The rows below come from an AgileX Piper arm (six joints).
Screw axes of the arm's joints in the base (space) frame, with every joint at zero. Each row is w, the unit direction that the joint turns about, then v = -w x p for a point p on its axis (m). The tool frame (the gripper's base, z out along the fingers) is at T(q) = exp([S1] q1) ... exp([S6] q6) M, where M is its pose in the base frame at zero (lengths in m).
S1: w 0 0 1 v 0 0 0
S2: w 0 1 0 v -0.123 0 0
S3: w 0 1 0 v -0.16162 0 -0.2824
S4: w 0.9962 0 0.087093 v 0 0.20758 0
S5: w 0 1 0 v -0.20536 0 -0.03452
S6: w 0.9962 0 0.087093 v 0 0.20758 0
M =
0.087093 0 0.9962 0.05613
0 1 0 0
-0.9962 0 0.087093 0.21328
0 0 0 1
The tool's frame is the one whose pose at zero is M.
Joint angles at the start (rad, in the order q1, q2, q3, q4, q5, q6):
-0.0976, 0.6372, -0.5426, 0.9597, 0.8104, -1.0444
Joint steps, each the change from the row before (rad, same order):
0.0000, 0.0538, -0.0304, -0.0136, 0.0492, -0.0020
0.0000, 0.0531, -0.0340, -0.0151, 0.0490, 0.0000
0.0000, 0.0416, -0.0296, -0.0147, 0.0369, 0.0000
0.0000, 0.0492, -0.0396, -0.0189, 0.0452, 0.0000
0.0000, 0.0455, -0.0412, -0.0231, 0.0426, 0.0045
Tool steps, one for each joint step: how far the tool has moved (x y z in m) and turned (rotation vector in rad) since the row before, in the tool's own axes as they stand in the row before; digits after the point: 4 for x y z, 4 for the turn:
-0.0039, -0.0029, 0.0056, -0.0428, 0.0513, 0.0030
-0.0048, -0.0033, 0.0049, -0.0414, 0.0488, 0.0023
-0.0044, -0.0032, 0.0033, -0.0294, 0.0373, -0.0012
-0.0062, -0.0041, 0.0031, -0.0343, 0.0428, -0.0045
-0.0063, -0.0043, 0.0021, -0.0284, 0.0412, -0.0049

